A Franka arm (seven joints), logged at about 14 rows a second.
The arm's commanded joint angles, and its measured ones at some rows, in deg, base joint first. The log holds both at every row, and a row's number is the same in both.
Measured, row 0:
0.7 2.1 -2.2 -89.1 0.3 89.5 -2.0
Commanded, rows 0 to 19:
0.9 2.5 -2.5 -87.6 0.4 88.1 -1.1
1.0 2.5 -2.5 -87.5 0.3 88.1 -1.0
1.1 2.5 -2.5 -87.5 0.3 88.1 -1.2
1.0 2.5 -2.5 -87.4 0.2 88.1 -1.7
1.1 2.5 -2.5 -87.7 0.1 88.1 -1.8
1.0 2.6 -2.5 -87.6 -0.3 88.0 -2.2
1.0 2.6 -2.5 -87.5 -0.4 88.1 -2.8
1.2 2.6 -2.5 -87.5 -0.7 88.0 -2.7
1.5 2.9 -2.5 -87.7 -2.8 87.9 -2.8
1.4 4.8 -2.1 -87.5 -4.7 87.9 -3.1
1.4 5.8 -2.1 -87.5 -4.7 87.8 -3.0
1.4 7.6 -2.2 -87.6 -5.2 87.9 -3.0
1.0 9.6 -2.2 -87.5 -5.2 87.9 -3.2
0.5 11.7 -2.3 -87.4 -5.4 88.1 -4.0
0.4 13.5 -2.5 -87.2 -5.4 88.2 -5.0
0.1 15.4 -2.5 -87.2 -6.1 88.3 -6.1
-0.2 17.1 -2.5 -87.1 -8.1 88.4 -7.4
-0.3 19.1 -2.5 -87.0 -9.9 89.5 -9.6
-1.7 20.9 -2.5 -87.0 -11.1 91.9 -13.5
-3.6 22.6 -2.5 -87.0 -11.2 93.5 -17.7
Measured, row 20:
-1.0 19.7 -2.6 -88.7 -10.0 91.8 -11.8
